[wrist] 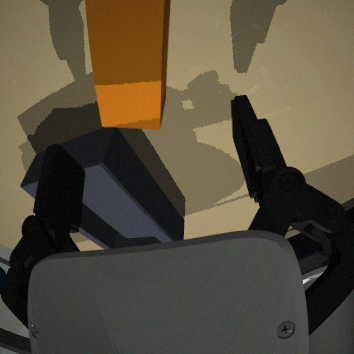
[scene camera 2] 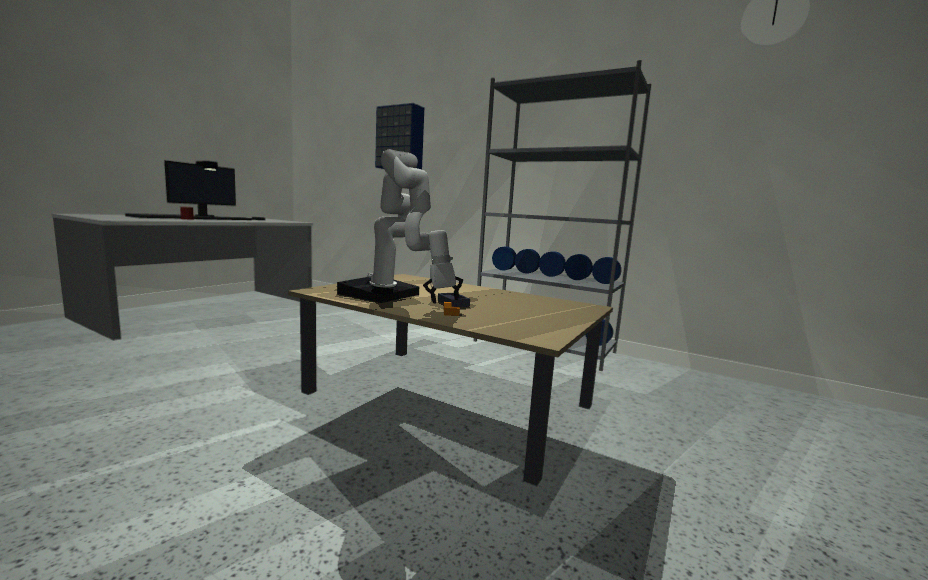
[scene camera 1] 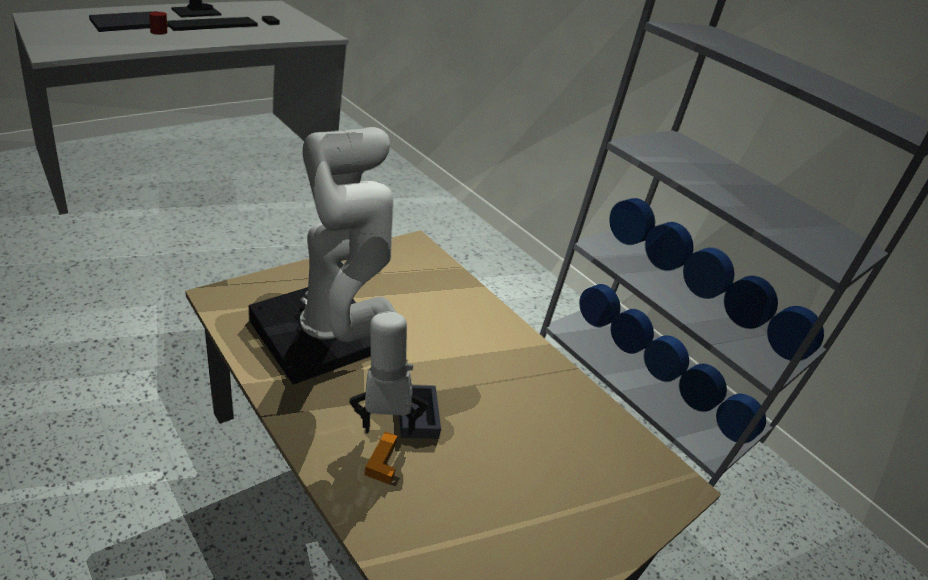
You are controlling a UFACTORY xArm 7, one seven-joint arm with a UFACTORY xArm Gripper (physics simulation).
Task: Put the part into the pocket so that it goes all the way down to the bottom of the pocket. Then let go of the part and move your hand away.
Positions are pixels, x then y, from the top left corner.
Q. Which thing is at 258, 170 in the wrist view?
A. My gripper.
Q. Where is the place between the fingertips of my gripper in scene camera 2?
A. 445, 301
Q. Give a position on a dark grey pocket block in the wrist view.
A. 122, 205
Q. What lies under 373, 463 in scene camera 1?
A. An orange L-shaped block.
